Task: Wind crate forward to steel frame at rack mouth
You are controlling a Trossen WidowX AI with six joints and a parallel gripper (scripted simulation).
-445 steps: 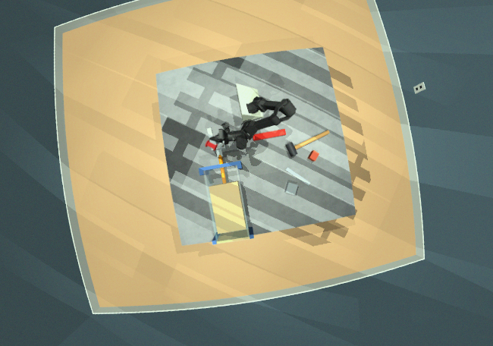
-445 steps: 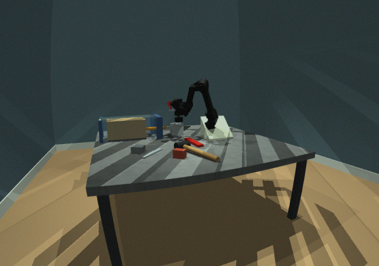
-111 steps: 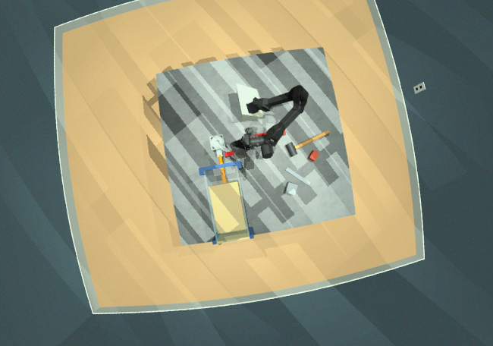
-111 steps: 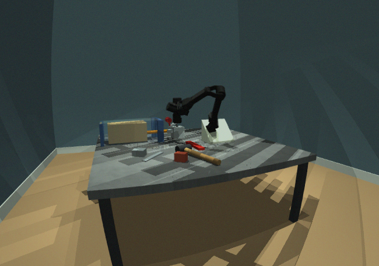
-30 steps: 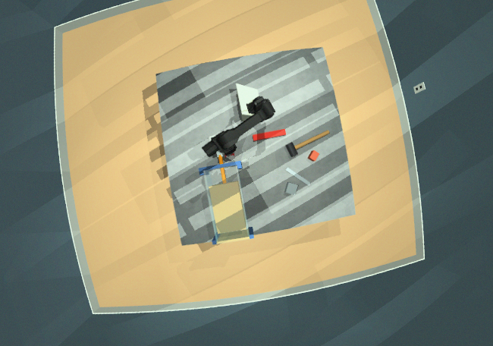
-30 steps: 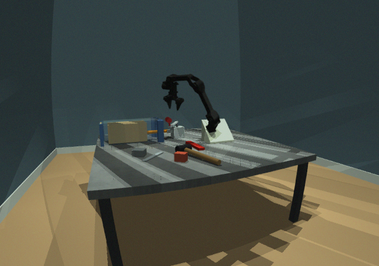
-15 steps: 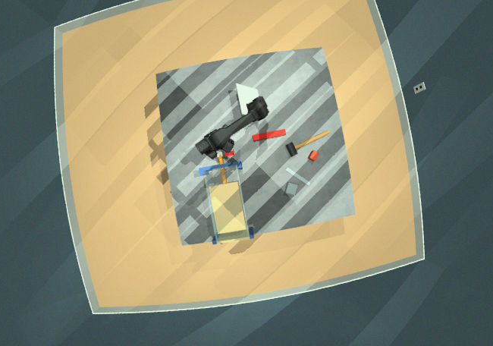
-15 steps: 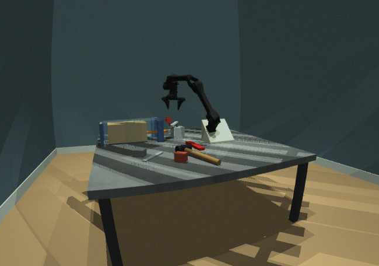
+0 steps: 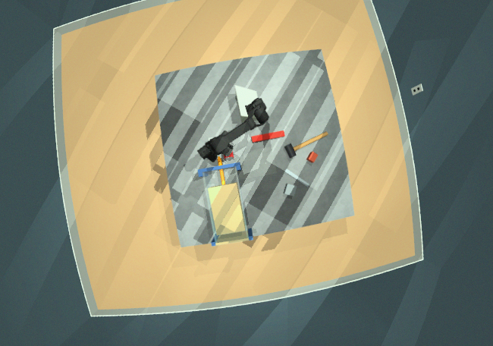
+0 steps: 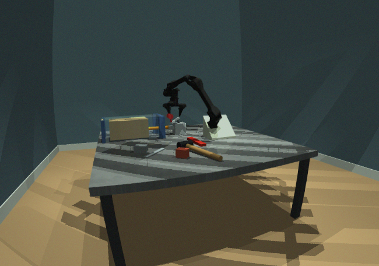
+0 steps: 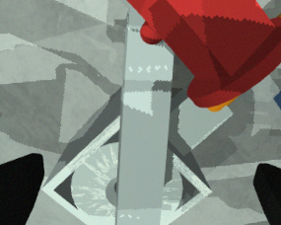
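Right now the winch handle is 1 cm ahead of my gripper tip, 1 cm to the left of it and 3 cm below it. Also, from my gripper tip: grey winch (7 cm behind, 3 cm to the right, 12 cm below); then red flat bar (1 cm behind, 33 cm to the left, 14 cm below); then red spool-shaped handle grip (5 cm ahead, 3 cm to the left, 1 cm below).
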